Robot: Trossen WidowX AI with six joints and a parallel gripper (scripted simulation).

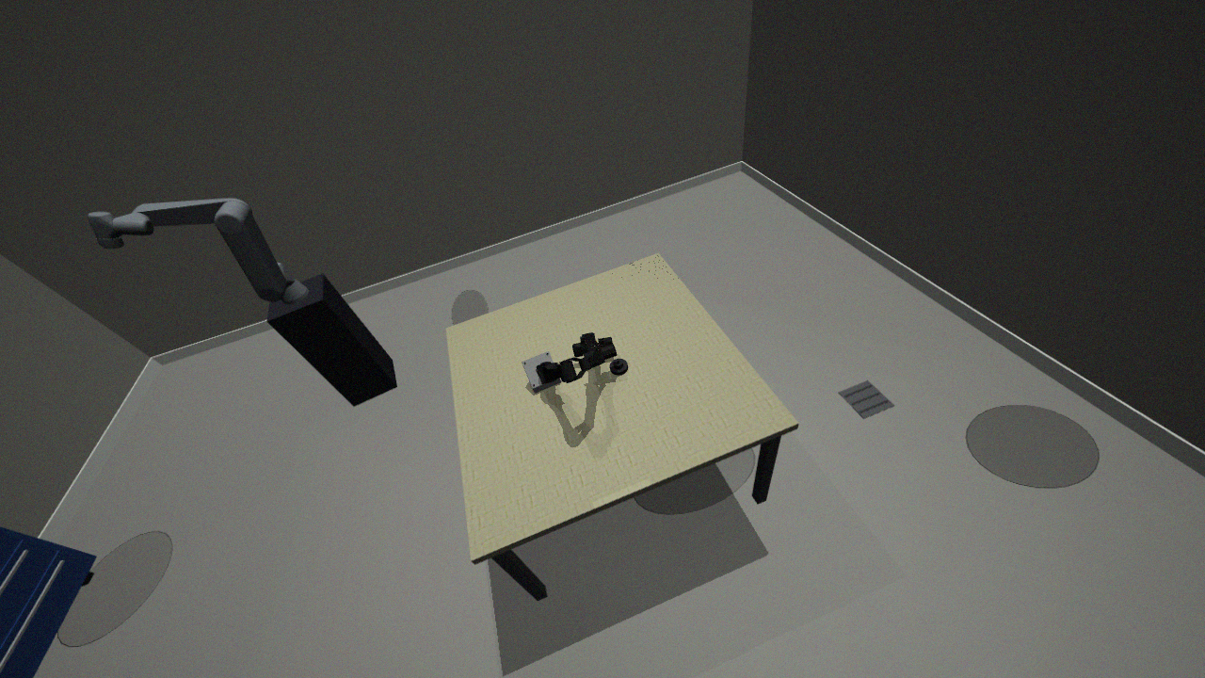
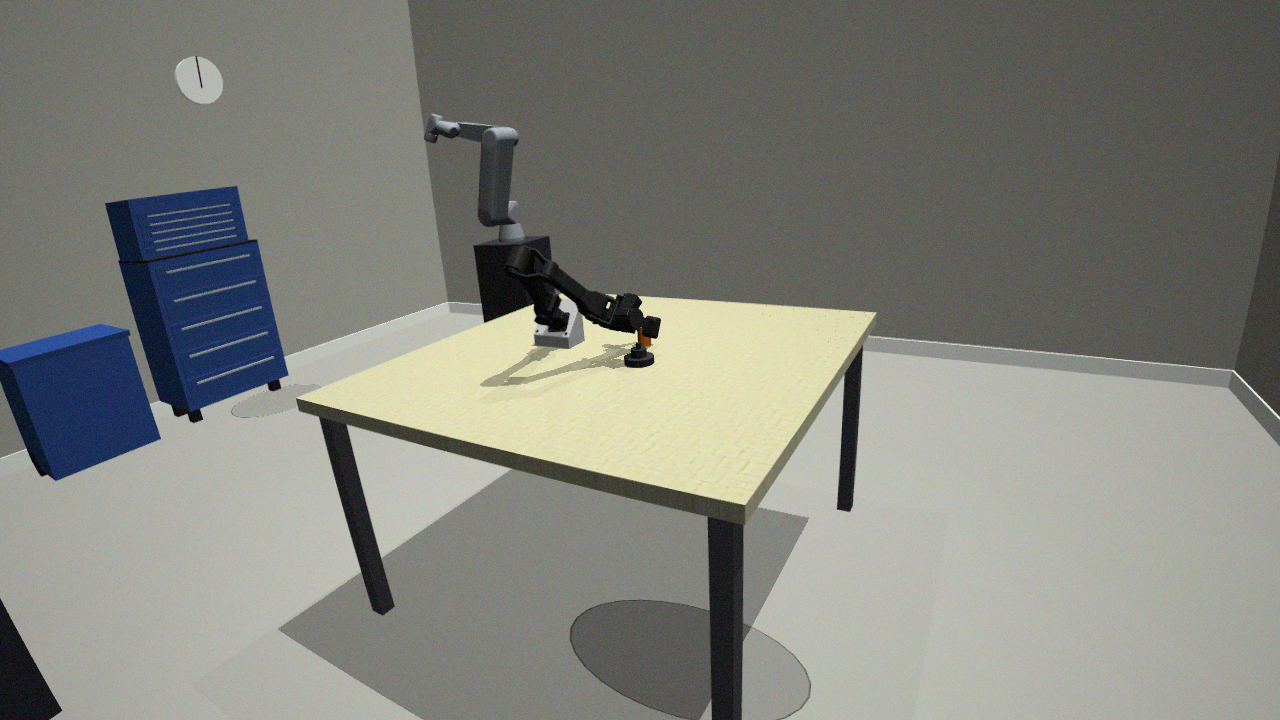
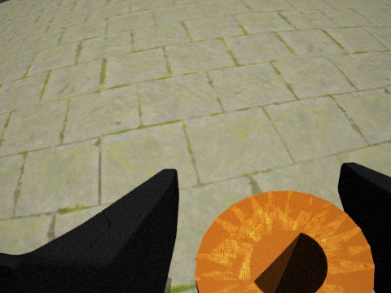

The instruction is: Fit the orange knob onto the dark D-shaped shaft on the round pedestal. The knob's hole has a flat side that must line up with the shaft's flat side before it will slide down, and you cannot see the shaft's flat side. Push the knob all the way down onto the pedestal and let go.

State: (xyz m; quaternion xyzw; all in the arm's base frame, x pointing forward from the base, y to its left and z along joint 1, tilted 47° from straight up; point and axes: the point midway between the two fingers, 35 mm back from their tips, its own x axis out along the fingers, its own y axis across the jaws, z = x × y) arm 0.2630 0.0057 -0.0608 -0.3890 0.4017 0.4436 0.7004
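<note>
Right now my gripper tip is 1 cm past the orange knob, 3 cm to the left of it and 2 cm above it. Round my gripper tip: dark round pedestal: 4 cm ahead, 19 cm to the right, 2 cm below.
</note>
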